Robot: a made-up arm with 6 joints. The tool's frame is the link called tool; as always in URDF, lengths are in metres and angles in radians. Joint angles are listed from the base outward. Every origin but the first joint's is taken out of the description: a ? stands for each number. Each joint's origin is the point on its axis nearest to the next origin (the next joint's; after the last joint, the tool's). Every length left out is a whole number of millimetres.
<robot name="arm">
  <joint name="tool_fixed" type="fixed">
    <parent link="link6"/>
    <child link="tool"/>
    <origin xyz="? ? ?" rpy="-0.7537 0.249 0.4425"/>
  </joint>
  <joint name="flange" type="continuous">
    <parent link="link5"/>
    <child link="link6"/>
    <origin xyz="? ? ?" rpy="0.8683 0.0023 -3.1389"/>
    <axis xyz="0 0 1"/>
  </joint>
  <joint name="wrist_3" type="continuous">
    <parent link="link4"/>
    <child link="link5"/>
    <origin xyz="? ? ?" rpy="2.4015 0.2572 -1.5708"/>
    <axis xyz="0 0 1"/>
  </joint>
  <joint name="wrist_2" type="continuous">
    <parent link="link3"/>
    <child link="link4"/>
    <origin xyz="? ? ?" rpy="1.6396 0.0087 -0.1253"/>
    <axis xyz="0 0 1"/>
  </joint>
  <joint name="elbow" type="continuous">
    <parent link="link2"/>
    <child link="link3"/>
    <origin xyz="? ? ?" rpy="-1.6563 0 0"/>
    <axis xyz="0 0 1"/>
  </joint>
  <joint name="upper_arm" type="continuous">
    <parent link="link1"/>
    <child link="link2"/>
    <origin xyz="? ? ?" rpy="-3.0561 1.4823 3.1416"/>
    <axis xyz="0 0 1"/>
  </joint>
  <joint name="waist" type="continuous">
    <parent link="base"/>
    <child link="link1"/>
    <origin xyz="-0.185 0.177 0.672" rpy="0 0 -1.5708"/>
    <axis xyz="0 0 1"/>
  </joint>
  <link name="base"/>
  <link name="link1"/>
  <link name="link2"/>
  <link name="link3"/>
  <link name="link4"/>
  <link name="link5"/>
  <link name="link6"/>
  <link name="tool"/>
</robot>
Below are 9 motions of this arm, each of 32 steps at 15 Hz.
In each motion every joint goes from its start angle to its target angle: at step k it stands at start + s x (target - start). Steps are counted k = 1, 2, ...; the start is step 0. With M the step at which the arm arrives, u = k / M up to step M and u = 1 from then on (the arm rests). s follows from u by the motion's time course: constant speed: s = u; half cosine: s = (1 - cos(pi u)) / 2; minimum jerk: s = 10 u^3 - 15 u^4 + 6 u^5.
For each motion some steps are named. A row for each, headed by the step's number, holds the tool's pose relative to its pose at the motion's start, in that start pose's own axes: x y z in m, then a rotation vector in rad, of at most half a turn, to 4 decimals.
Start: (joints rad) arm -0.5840 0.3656 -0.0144 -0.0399 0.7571 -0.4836
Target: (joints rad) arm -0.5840 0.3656 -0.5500 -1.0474 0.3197 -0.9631
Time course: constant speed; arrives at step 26
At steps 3, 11, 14, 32:
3: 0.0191 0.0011 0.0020 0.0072 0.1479 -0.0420
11: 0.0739 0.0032 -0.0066 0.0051 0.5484 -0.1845
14: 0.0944 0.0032 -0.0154 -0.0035 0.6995 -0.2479
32: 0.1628 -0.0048 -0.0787 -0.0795 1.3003 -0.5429

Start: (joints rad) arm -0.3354 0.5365 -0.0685 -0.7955 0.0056 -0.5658
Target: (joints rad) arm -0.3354 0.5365 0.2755 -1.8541 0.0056 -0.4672
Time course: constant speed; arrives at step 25
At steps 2, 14, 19, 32:
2: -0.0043 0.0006 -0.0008 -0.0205 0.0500 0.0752
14: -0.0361 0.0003 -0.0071 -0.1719 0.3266 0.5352
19: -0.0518 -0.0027 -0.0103 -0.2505 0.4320 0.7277
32: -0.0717 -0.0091 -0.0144 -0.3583 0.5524 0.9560

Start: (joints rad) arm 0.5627 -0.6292 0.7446 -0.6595 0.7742 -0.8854
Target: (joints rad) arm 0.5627 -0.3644 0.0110 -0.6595 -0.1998 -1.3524
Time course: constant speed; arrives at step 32
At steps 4, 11, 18, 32:
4: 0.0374 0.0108 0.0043 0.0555 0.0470 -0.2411
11: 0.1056 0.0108 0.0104 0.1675 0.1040 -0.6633
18: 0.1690 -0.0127 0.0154 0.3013 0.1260 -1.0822
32: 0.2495 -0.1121 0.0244 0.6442 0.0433 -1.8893

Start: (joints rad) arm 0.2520 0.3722 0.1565 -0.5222 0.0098 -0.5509
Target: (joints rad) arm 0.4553 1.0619 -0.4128 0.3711 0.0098 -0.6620
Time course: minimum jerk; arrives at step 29
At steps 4, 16, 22, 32:
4: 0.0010 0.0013 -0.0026 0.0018 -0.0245 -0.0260
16: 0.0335 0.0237 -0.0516 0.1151 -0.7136 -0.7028
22: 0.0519 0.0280 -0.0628 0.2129 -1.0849 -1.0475
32: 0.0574 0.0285 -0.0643 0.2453 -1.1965 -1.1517

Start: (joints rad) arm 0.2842 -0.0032 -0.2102 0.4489 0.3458 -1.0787
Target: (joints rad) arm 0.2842 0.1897 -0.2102 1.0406 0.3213 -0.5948
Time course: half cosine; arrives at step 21
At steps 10, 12, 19, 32:
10: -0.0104 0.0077 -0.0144 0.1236 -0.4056 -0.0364
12: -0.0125 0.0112 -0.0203 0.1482 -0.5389 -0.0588
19: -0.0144 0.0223 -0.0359 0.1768 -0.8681 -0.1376
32: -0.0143 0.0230 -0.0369 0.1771 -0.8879 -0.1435

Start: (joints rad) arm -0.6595 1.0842 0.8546 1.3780 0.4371 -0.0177
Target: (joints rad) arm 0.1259 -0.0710 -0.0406 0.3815 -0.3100 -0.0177
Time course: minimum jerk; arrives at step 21
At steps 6, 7, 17, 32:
6: 0.0554 -0.0210 0.0356 0.0619 0.2271 0.1007
7: 0.0788 -0.0309 0.0481 0.0897 0.3264 0.1547
17: 0.2053 -0.1630 0.1239 0.2787 1.0373 1.1856
32: 0.2048 -0.1775 0.1285 0.2787 1.0373 1.2800

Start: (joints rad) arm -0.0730 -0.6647 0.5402 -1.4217 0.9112 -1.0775
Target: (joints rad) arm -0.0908 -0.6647 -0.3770 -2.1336 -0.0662 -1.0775
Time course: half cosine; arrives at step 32
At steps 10, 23, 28, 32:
10: 0.0486 -0.0087 0.0423 0.2247 0.2073 -0.1720
23: 0.1989 -0.0901 0.0671 0.7150 0.8175 -0.6393
28: 0.2308 -0.1144 0.0506 0.8040 0.9800 -0.7455
32: 0.2385 -0.1205 0.0450 0.8251 1.0237 -0.7725

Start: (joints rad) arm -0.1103 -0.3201 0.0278 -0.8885 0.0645 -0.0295
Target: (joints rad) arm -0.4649 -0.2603 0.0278 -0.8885 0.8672 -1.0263
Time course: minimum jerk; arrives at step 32
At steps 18, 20, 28, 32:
18: -0.0309 -0.0849 0.0891 0.3274 0.4019 0.0412
20: -0.0362 -0.1031 0.1007 0.3625 0.4747 0.0576
28: -0.0486 -0.1487 0.1222 0.4167 0.6443 0.1034
32: -0.0493 -0.1516 0.1233 0.4187 0.6545 0.1065

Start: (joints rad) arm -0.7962 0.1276 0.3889 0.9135 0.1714 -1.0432
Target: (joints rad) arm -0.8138 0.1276 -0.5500 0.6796 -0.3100 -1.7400
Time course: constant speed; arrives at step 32
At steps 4, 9, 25, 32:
4: 0.0038 0.0104 -0.0168 -0.0361 -0.0197 -0.0953
9: 0.0103 0.0211 -0.0381 -0.0683 -0.0551 -0.2157
25: 0.0440 0.0377 -0.1030 -0.0641 -0.2401 -0.5815
32: 0.0631 0.0371 -0.1268 -0.0089 -0.3486 -0.7156

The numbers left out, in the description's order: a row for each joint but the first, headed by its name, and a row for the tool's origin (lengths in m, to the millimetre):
tool: -0.034 0.03 0
flange: 0.039 -0.105 0
wrist_3: -0.081 0.064 0
wrist_2: 0.038 0.075 0
elbow: -0.034 -0.139 0
upper_arm: -0.295 0.075 0

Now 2 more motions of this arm.
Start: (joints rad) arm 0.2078 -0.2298 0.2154 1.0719 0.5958 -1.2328
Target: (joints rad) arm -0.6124 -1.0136 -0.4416 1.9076 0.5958 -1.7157
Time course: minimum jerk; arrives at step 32
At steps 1, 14, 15, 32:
1: 0.0001 0.0001 0.0000 -0.0001 0.0000 -0.0004
14: 0.1301 0.0812 0.0386 -0.0953 0.0497 -0.4007
15: 0.1509 0.0879 0.0434 -0.1053 0.0564 -0.4483
32: 0.3513 0.0844 0.0817 -0.0897 0.1438 -0.7734

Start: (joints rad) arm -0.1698 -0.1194 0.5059 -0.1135 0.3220 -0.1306
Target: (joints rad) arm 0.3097 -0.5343 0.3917 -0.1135 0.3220 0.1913
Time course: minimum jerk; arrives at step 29
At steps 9, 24, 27, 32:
9: -0.0316 0.0107 -0.0087 -0.0346 0.0326 0.1352
24: -0.1687 0.0283 -0.0512 -0.1751 0.2035 0.7320
27: -0.1747 0.0281 -0.0532 -0.1809 0.2127 0.7590
32: -0.1752 0.0280 -0.0534 -0.1813 0.2135 0.7613

